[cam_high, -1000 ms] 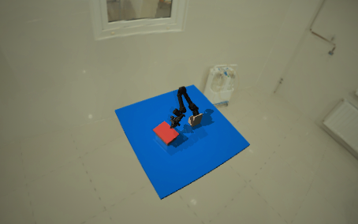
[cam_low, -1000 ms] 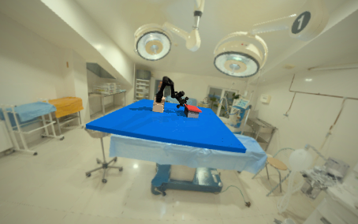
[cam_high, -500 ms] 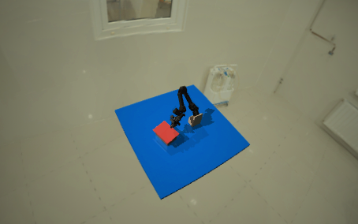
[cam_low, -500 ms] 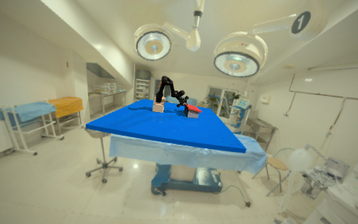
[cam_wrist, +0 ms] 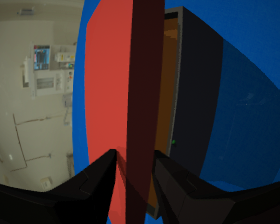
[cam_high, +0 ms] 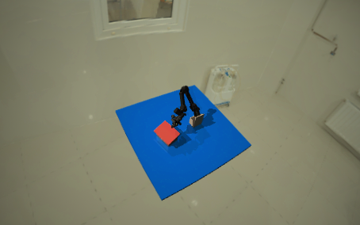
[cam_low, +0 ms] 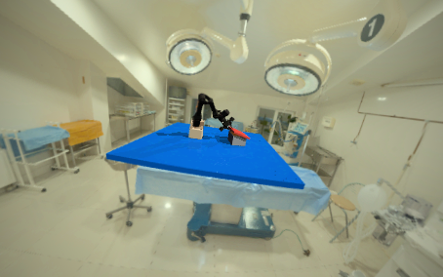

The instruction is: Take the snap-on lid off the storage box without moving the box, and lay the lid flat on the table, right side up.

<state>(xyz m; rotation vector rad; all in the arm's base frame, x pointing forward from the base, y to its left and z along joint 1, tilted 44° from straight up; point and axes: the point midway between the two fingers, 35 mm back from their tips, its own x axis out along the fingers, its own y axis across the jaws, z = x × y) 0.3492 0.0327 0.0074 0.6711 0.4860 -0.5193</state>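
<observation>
My gripper tip is 7 cm short of the lid, 2 cm to the right of it and 2 cm above it. Round my gripper tip: storage box 8 cm below, 6 cm ahead, 2 cm to the left.
</observation>
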